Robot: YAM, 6 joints.
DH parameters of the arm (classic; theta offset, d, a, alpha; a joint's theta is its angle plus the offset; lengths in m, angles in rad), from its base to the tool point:
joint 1: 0 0.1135 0.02 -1.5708
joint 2: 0 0 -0.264 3.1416
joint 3: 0.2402 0 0.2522 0
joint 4: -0.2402 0 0.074 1.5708
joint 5: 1.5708 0 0 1.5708
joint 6: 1.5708 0.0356 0 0
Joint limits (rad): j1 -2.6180..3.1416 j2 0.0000..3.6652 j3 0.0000..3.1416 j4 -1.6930..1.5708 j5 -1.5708..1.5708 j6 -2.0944..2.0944
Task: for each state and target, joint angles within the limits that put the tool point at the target. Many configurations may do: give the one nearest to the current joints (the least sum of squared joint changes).
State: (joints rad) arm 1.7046 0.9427 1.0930 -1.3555 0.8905 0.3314
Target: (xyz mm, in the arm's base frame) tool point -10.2 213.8 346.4
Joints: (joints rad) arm 1.7476 1.2233 1.2738 -1.1878 0.8854 0.3314
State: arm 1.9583 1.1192 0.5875 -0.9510 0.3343 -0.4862
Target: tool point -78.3 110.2 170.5
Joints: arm 2.2564 1.0329 0.5465 -1.0333 0.2602 -0.4862
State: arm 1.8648 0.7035 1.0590 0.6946 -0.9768 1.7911
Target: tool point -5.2 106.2 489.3
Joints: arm 1.3613 0.7342 0.9929 0.6797 -0.8684 1.7911
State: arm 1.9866 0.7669 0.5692 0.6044 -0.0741 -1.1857
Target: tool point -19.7 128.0 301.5
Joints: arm 1.7230 0.4374 0.3039 0.6002 -0.0018 -1.1857
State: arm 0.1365 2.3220 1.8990 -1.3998 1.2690 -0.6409
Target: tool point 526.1 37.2 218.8
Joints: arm 0.1337 2.5197 2.3897 -0.9462 1.2083 -0.6409
